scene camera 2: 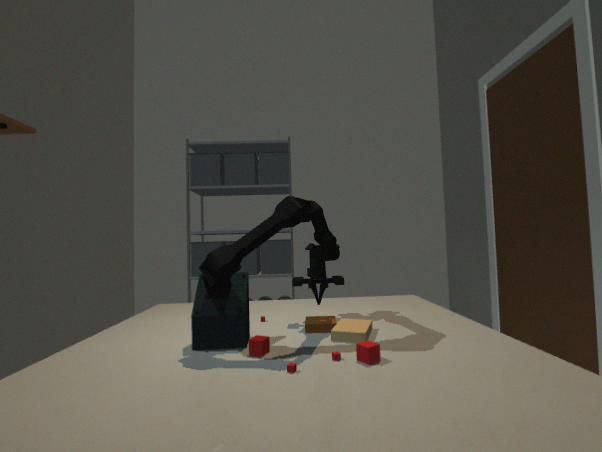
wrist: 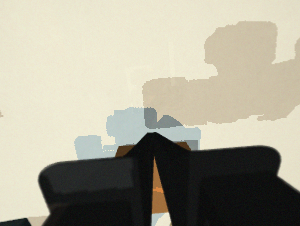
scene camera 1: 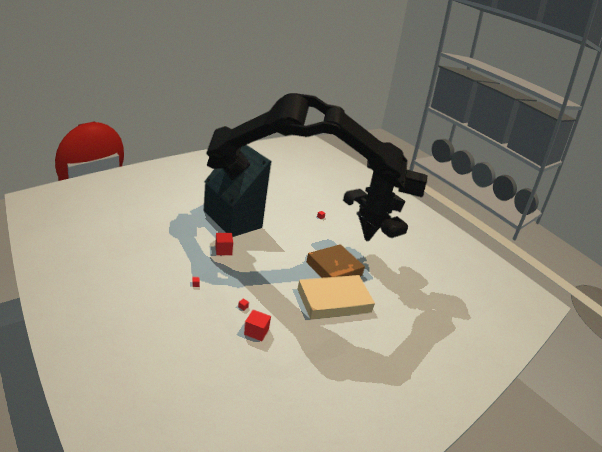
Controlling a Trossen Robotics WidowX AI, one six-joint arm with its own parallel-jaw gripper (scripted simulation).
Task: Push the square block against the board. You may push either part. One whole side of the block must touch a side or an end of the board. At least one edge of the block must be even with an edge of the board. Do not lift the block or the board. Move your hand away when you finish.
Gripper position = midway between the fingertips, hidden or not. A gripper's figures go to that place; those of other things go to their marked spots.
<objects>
The gripper (scene camera 1: 367, 240): 1.15 m from the lens. A tan board (scene camera 1: 327, 297) is 0.99 m from the lens. A brown square block (scene camera 1: 335, 261): 1.10 m from the lens. The marked spots on the tan board and the brown square block are 0.14 m apart.
</objects>
